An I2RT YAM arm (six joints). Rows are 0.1 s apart.
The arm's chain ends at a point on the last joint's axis. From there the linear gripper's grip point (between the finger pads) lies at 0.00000 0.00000 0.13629 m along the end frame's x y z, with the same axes.
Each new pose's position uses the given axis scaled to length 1; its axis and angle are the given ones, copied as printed.
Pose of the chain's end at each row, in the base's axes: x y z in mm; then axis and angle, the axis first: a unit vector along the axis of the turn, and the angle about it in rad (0 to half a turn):
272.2 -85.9 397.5 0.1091 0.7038 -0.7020 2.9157
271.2 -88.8 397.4 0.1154 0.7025 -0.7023 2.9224
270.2 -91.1 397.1 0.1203 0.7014 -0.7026 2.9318
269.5 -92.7 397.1 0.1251 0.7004 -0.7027 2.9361
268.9 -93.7 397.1 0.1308 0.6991 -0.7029 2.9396
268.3 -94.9 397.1 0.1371 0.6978 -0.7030 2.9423
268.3 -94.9 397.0 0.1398 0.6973 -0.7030 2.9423
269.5 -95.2 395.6 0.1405 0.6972 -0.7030 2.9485
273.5 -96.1 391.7 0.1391 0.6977 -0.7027 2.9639
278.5 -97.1 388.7 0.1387 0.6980 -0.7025 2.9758
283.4 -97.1 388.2 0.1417 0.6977 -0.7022 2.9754
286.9 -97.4 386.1 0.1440 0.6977 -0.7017 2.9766
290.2 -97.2 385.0 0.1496 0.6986 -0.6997 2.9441
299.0 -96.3 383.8 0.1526 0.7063 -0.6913 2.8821
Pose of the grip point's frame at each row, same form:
273.1 -222.2 397.3 0.1091 0.7038 -0.7020 2.9157
270.2 -225.1 397.2 0.1154 0.7025 -0.7023 2.9224
267.3 -227.4 396.9 0.1203 0.7014 -0.7026 2.9318
265.3 -228.9 396.9 0.1251 0.7004 -0.7027 2.9361
263.2 -229.9 396.9 0.1308 0.6991 -0.7029 2.9396
261.1 -231.0 396.9 0.1371 0.6978 -0.7030 2.9423
260.6 -231.0 396.8 0.1398 0.6973 -0.7030 2.9423
261.1 -231.2 395.3 0.1405 0.6972 -0.7030 2.9485
263.9 -232.0 391.1 0.1391 0.6977 -0.7027 2.9639
267.8 -233.0 387.9 0.1387 0.6980 -0.7025 2.9758
272.2 -232.9 387.3 0.1417 0.6977 -0.7022 2.9754
275.2 -233.2 385.0 0.1440 0.6977 -0.7017 2.9766
280.6 -233.1 383.5 0.1496 0.6986 -0.6997 2.9441
295.4 -232.5 380.2 0.1526 0.7063 -0.6913 2.8821

